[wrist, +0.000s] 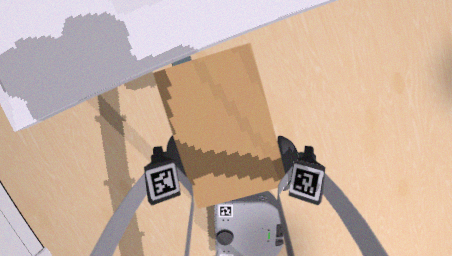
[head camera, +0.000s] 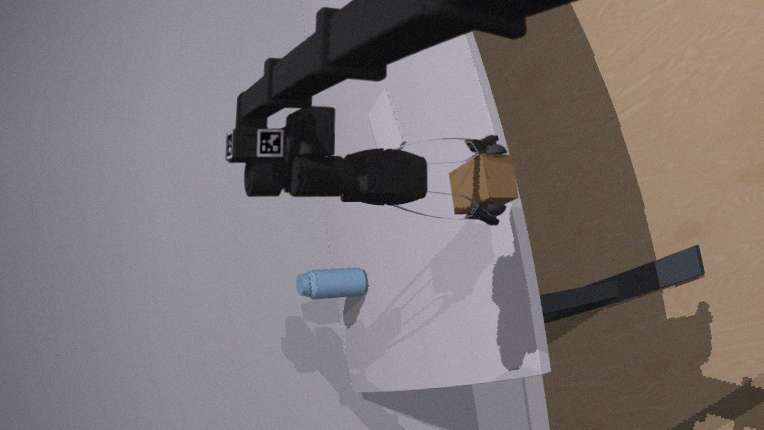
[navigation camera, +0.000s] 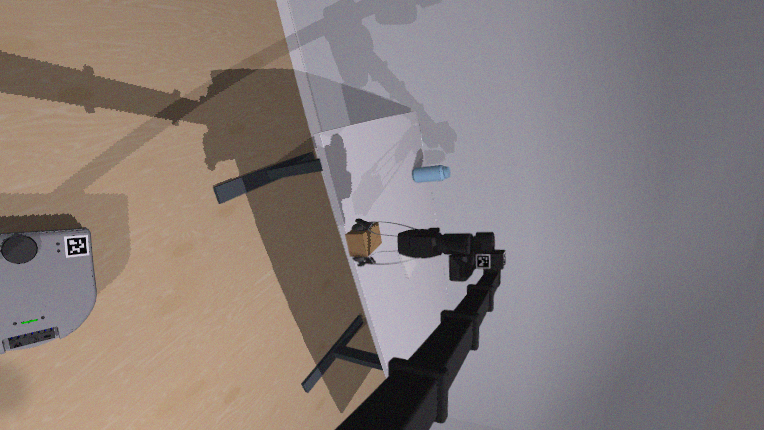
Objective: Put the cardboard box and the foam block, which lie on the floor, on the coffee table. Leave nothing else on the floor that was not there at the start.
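Places are measured from the robot's base along level axes (x right, y ahead, z up), in millimetres.
Where they show: gripper, between the fingertips: (head camera: 503, 180) (navigation camera: 353, 242); robot's base, origin of its link: (navigation camera: 21, 247).
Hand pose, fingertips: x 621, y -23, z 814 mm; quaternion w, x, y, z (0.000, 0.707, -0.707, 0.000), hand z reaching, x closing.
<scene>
Things, the pixels of their centre, and the offset from my fingertips. Level surfaces: height alone.
- cardboard box, middle of its body: (head camera: 482, 185) (navigation camera: 364, 238) dx +26, dy +6, dz +17 mm
- white coffee table, height of its surface: dz -94 mm
- pale flat piece, middle of its body: (head camera: 386, 127) (navigation camera: 407, 258) dx +509, dy -132, dz -90 mm
- blue bottle, middle of its body: (head camera: 331, 283) (navigation camera: 431, 173) dx +639, dy +228, dz -12 mm
- floor, height of its surface: dz -814 mm
The cardboard box (head camera: 497, 178) (navigation camera: 359, 244) (wrist: 220, 110) is brown and sits between the two fingertips of my gripper (head camera: 485, 180) (navigation camera: 364, 242) (wrist: 232, 151), which is shut on it. The box is held above the long edge of the white coffee table (head camera: 449, 347) (navigation camera: 390, 317) (wrist: 225, 15); its shadow falls apart from it on the table top. In the wrist view much of the box shows against the wooden floor. I cannot identify the foam block for certain; a pale flat piece (head camera: 386, 118) (navigation camera: 406, 267) is on the table, partly hidden by the gripper.
A blue bottle (head camera: 339, 283) (navigation camera: 427, 173) is near the table's far side. Dark table legs (head camera: 680, 267) (navigation camera: 232, 189) reach out over the floor (head camera: 695, 133) (navigation camera: 160, 256) (wrist: 370, 110). My grey base (navigation camera: 48, 288) (wrist: 250, 220) stands on the floor. A grey wall lies beyond the table.
</scene>
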